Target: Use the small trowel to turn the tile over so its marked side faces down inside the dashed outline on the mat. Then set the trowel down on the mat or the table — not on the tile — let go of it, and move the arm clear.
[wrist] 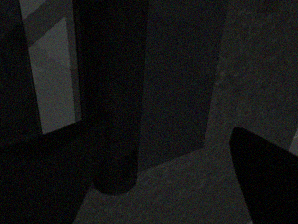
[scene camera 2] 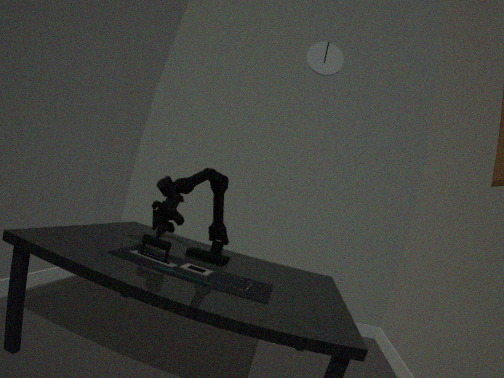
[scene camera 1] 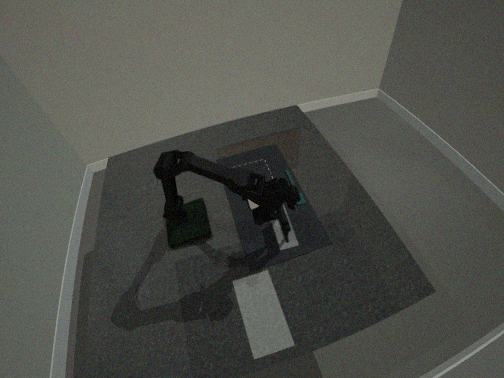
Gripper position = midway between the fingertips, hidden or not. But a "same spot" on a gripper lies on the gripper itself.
my gripper: wrist 171, 127; scene camera 2; scene camera 1
same spot on my gripper: [scene camera 1: 274, 216] = [scene camera 2: 159, 228]
